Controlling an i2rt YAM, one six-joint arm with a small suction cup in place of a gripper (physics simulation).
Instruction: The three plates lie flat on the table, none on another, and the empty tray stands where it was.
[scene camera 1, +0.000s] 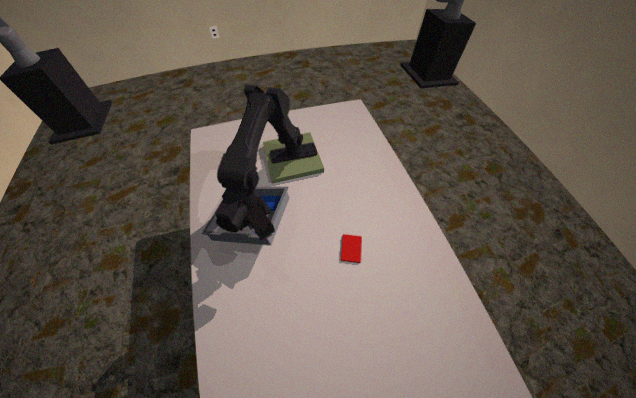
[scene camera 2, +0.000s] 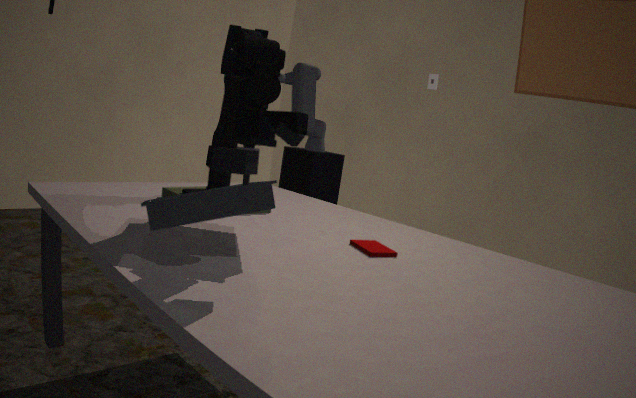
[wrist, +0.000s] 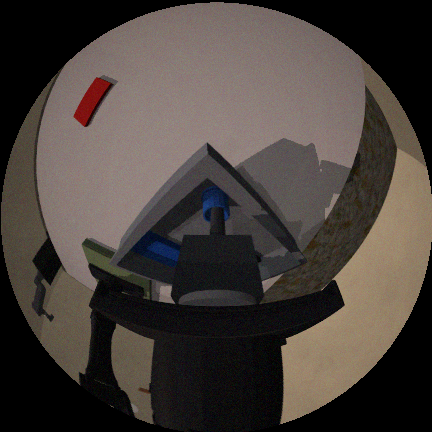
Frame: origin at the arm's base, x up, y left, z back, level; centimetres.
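Seen in the pictures: hand, its tool point: (scene camera 2: 243, 215) (wrist: 217, 194); arm's base, origin of its link: (scene camera 1: 293, 153) (wrist: 114, 280).
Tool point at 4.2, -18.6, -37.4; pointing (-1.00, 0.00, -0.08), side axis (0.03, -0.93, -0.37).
Note:
Offsets run from my tool point to a thing's top centre, as dx, dy, dz. "spot": to the spot under its first point. Level surfaces: height alone.
My suction cup (wrist: 216, 202) is blue and sits against the inside floor of the grey tray (scene camera 1: 245, 239) (scene camera 2: 210, 206) (wrist: 161, 192). It holds the tray tilted in the air, apart from its shadow on the table. The arm hides the cup in scene camera 1. A blue plate {+0.9, +5.0, +12.8} (scene camera 1: 271, 202) (wrist: 160, 248) is inside the tray at one side. A small dark edge {spot: -3.7, -12.9, +10.4} (wrist: 258, 257) shows inside the tray beside my wrist block; the rest of it is hidden. A red plate {-6.0, +29.7, -9.4} (scene camera 1: 351, 248) (scene camera 2: 373, 248) (wrist: 93, 101) lies flat on the table.
The arm stands on a green base block (scene camera 1: 298, 172) (scene camera 2: 172, 191) (wrist: 100, 257) behind the tray. The white table {dx -6.9} (scene camera 1: 375, 325) (scene camera 2: 425, 320) has its left edge close to the tray. Dark pedestals (scene camera 1: 55, 92) (scene camera 2: 312, 172) with grey arms stand beyond the table.

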